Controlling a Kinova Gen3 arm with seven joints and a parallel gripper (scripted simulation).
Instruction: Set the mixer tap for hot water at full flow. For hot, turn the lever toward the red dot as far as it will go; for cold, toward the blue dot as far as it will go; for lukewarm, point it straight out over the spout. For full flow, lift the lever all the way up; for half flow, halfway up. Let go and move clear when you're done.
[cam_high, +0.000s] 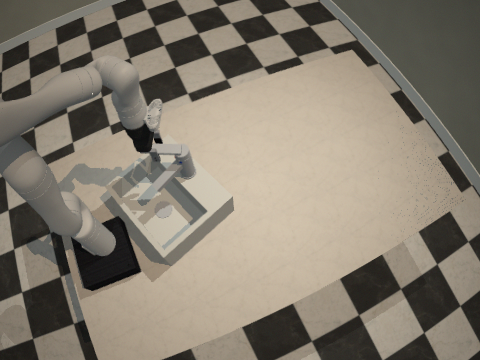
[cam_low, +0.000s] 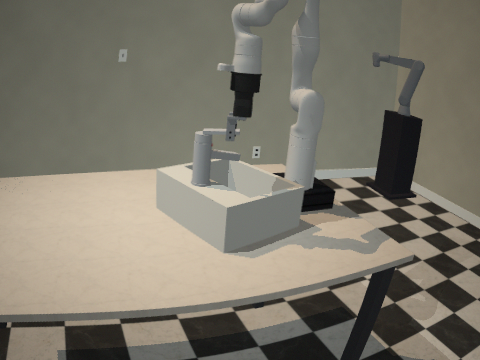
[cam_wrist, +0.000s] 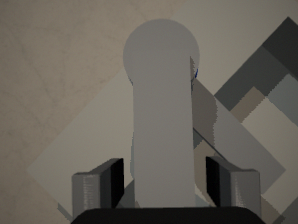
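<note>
Right now the lever is 2 cm ahead of my hand and 1 cm to the right of it. The rest, counted from my hand: white sink basin 4 cm behind, 7 cm to the right, 24 cm below.
</note>
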